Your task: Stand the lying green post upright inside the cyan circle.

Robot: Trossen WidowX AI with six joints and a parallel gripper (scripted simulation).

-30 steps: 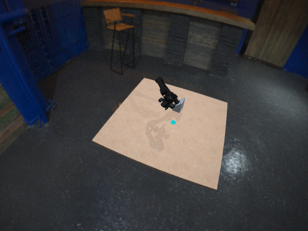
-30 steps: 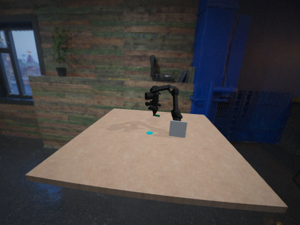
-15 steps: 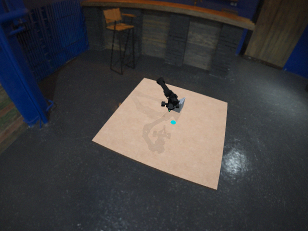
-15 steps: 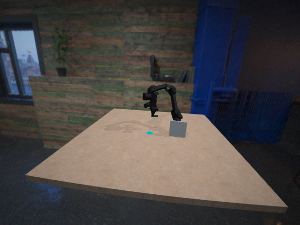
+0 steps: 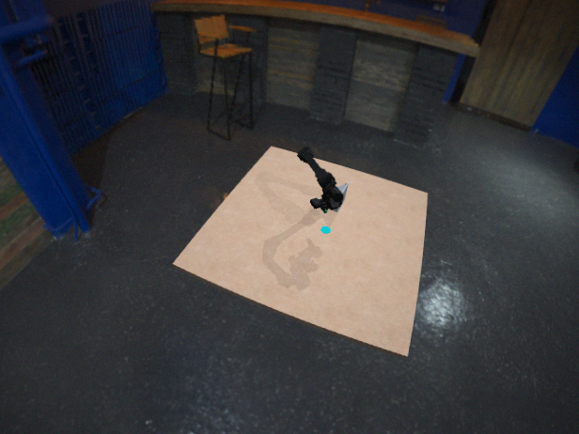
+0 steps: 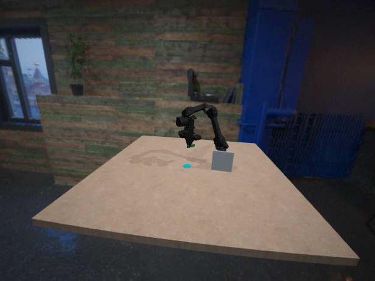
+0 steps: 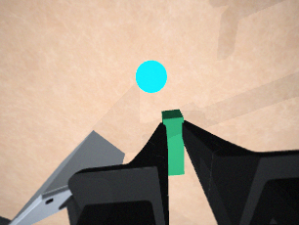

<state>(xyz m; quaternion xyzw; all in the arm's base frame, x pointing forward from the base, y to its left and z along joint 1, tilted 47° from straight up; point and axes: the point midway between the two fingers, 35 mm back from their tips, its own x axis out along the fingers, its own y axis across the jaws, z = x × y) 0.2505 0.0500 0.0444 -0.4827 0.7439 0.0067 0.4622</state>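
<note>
Right now the cyan circle is 150 mm below my gripper tip and 30 mm to the left of it. From my gripper tip the other things lie so: green post (20 mm to the right, 10 mm behind).
</note>
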